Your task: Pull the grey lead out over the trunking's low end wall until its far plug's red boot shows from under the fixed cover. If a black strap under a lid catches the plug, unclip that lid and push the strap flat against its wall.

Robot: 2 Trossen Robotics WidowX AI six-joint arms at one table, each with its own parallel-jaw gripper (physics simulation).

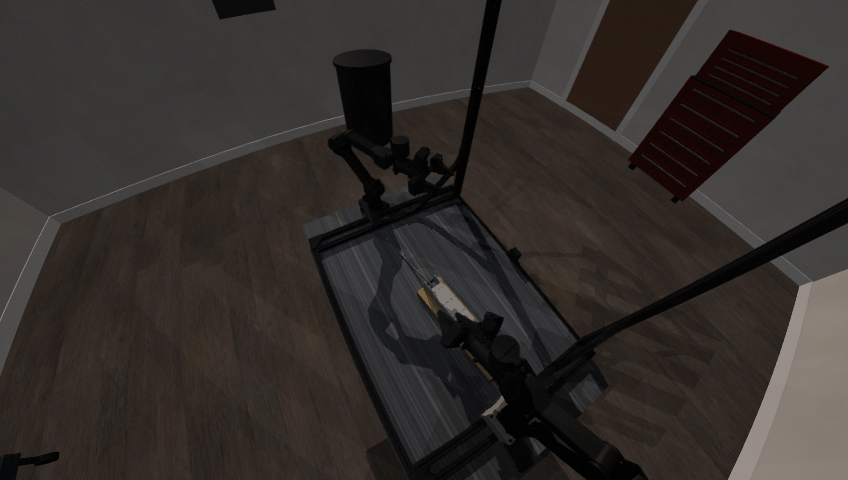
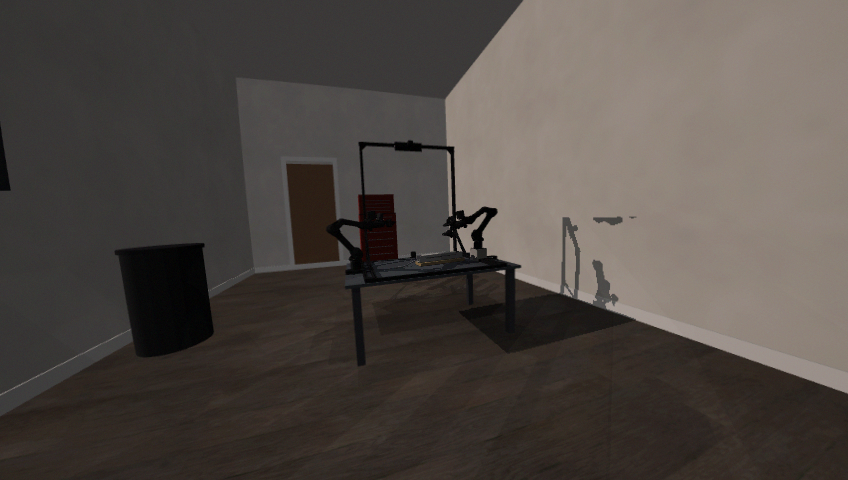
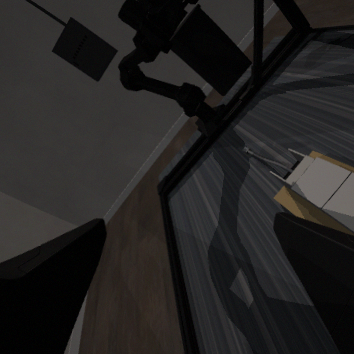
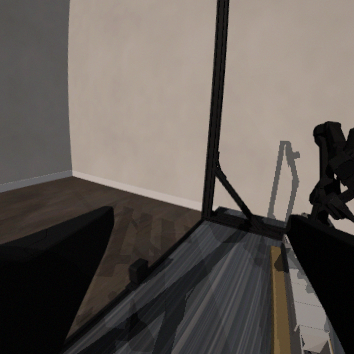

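Pixels of known places: left gripper, fingertip midpoint: (image 1: 447,312) (image 2: 442,230) (image 3: 190,224); right gripper, fingertip midpoint: (image 1: 448,182) (image 4: 202,219); left arm's base, origin of the base link: (image 1: 510,418) (image 2: 478,248) (image 4: 317,219); right arm's base, origin of the base link: (image 1: 374,205) (image 2: 356,269) (image 3: 209,116).
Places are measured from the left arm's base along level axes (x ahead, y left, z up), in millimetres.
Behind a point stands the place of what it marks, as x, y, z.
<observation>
A light grey trunking (image 1: 447,299) @(405, -90, -22) (image 3: 324,182) @(418, -93, -22) (image 4: 309,312) @(421, -92, -22) (image 2: 436,260) with lids lies on a tan board (image 1: 427,301) @(455, -43, -75) (image 3: 298,205) @(459, -51, -75) (image 4: 279,281) @(284, -132, -75) in the middle of the table. A thin grey lead (image 1: 414,269) @(592, -85, -79) (image 3: 268,161) @(578, -86, -73) runs out of its near end onto the table. My left gripper (image 1: 470,329) (image 3: 190,224) @(333, 0, 169) (image 2: 448,230) @(333, 0, 169) is open and empty, hanging over the trunking's middle. My right gripper (image 1: 432,164) (image 4: 202,219) @(660, -257, 246) (image 2: 391,220) @(660, -257, 246) is open and empty, raised high at the table's far end, away from the lead.
The dark striped table (image 1: 351,295) @(646, 178, -99) has a black rim and a tall black frame post (image 1: 474,95) @(823, -490, 429) at its far corner. A black cylindrical bin (image 1: 364,90) stands behind the right arm. A red cabinet (image 2: 376,224) stands by the wall.
</observation>
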